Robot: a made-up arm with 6 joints. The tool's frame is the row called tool. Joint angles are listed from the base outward.
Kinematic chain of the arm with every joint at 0, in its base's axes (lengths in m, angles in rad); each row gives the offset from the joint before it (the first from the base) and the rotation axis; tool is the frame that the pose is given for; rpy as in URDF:
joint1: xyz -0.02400 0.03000 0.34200 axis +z
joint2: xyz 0.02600 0.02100 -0.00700 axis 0.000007 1 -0.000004
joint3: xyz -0.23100 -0.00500 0.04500 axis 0.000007 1 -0.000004
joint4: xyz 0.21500 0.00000 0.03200 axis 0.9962 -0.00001 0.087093
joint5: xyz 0.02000 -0.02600 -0.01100 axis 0.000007 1 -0.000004
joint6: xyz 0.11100 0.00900 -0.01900 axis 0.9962 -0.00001 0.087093
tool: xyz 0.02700 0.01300 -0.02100 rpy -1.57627 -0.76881 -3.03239
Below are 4 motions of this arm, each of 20 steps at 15 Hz.
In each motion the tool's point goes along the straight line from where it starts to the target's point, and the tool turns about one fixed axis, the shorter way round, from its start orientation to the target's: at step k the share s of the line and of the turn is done. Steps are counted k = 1, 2, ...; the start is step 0. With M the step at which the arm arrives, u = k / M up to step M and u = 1 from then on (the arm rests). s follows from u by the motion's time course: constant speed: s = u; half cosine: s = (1 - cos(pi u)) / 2; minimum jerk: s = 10 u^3 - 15 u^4 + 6 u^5.
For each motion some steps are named. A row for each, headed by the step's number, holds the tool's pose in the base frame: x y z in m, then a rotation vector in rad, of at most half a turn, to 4 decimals.
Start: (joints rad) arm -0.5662 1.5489 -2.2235 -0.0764 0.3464 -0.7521
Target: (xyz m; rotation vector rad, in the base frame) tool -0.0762 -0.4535 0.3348 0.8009 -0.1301 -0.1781
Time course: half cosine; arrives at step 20
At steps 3, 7, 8, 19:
3: 0.2680 -0.2013 0.7140 -0.1528 -0.8692 1.6829
7: 0.1884 -0.2596 0.6264 0.1190 -0.7215 1.2687
8: 0.1621 -0.2789 0.5973 0.2018 -0.6691 1.1287
19: -0.0740 -0.4519 0.3373 0.7965 -0.1357 -0.1655

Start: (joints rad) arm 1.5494 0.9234 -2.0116 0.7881 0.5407 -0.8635
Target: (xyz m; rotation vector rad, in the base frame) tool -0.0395 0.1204 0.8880 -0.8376 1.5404 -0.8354
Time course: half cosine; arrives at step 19
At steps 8, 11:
8: -0.0828 0.1494 0.8381 -0.9633 1.0335 -1.1339
11: -0.0657 0.1380 0.8578 -0.9200 1.2385 -1.0239

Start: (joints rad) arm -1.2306 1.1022 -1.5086 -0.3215 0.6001 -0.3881
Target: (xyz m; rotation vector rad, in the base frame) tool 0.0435 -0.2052 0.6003 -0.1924 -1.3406 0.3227
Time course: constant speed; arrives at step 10
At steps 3, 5, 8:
3: 0.0384 -0.2421 0.6102 -0.1189 -1.0774 0.6757
5: 0.0398 -0.2315 0.6074 -0.1402 -1.1557 0.5774
8: 0.0420 -0.2157 0.6031 -0.1717 -1.2685 0.4261

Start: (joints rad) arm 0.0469 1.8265 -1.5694 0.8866 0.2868 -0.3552
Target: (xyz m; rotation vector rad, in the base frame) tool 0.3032 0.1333 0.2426 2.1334 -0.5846 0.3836
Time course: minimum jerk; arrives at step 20
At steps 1, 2, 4, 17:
1: 0.4326 0.1394 0.4267 1.5452 -1.8820 1.1105
2: 0.4316 0.1394 0.4253 1.5524 -1.8731 1.1056
4: 0.4252 0.1391 0.4162 1.5994 -1.8138 1.0728
17: 0.3066 0.1335 0.2475 2.1274 -0.6207 0.4041

